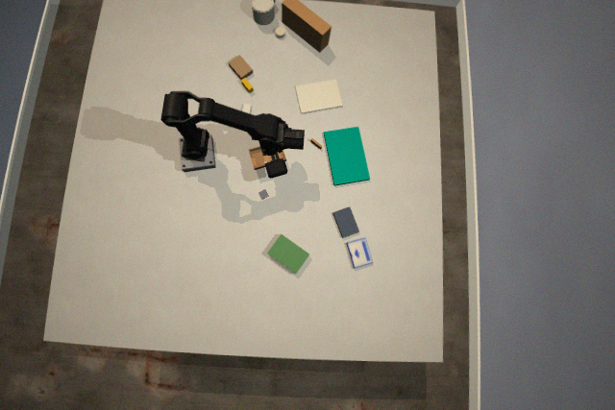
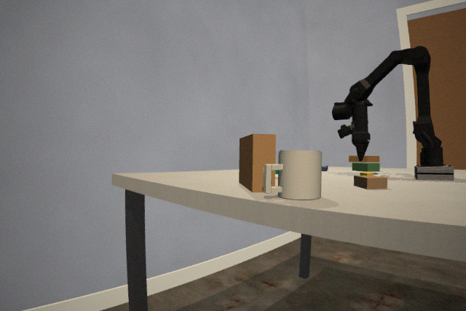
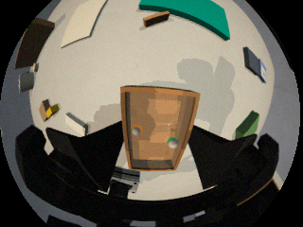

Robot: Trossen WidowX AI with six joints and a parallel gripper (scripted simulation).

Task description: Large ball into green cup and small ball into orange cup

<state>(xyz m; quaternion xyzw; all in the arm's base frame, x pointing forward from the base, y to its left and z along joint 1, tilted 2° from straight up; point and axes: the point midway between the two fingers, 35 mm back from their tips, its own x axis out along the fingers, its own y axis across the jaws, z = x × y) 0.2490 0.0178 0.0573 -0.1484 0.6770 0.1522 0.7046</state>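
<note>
Right now the grey square is 10 mm behind my hand, 120 mm to the right of it and 90 mm below it. The rest, counted from my hand: yellow block (120 mm behind, 250 mm to the left, 70 mm below); then teal board (250 mm ahead, 50 mm to the left, 80 mm below); then wooden puzzle (10 mm behind, 30 mm below).
</note>
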